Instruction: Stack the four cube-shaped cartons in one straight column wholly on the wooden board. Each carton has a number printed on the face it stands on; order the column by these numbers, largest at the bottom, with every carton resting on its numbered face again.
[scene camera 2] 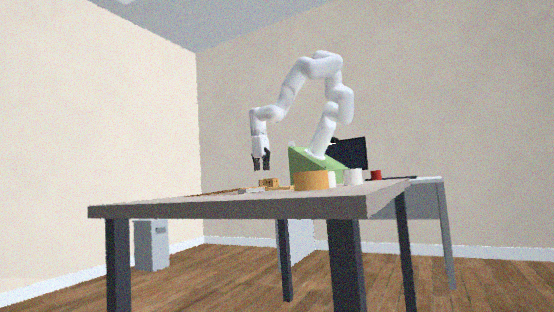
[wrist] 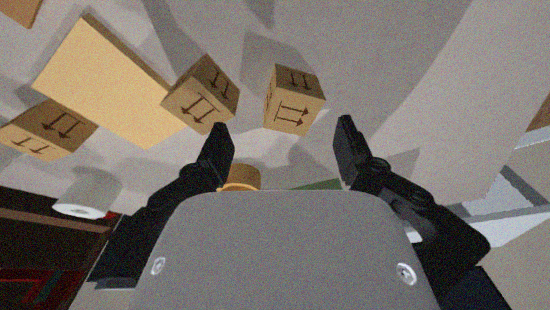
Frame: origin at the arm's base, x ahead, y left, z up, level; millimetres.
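Seen in the pictures: gripper, fingertip midpoint: [scene camera 2: 261, 170] [wrist: 281, 133]; arm's base, link origin: [scene camera 2: 314, 155].
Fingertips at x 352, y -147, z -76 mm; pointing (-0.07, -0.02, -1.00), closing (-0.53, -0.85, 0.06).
Offsets run from my fingertips to a thing's middle. "spot": to the spot under its first point.
The wooden board @(93 mm ahead, 161 mm left, 86 mm down) [wrist: 107, 85] lies flat, pale and bare on top, in the upper left of the wrist view. One carton @(133 mm ahead, 259 mm left, 67 mm down) [wrist: 50, 130] is at its left side. Another carton @(43 mm ahead, 68 mm left, 67 mm down) [wrist: 200, 97] is by its right edge; I cannot tell whether they touch. A third carton @(20 mm back, 2 mm right, 67 mm down) [wrist: 292, 102] stands apart, farther right. Their arrows show; the numbered faces are hidden. A fourth carton cannot be made out. In the scene view, cartons @(spot: 68 mm ahead, 68 mm left, 63 mm down) [scene camera 2: 268, 183] overlap low on the table. My gripper [scene camera 2: 261, 169] [wrist: 281, 133] is open and empty, pointing down above the cartons.
An orange round container [scene camera 2: 311, 180] [wrist: 244, 175] and a white cylinder @(51 mm ahead, 430 mm left, 62 mm down) [scene camera 2: 353, 176] [wrist: 89, 192] stand on the table [scene camera 2: 225, 206]. The green robot base [scene camera 2: 305, 162] [wrist: 320, 185] is behind them. A red cup [scene camera 2: 376, 175] and a dark monitor [scene camera 2: 350, 153] are farther back.
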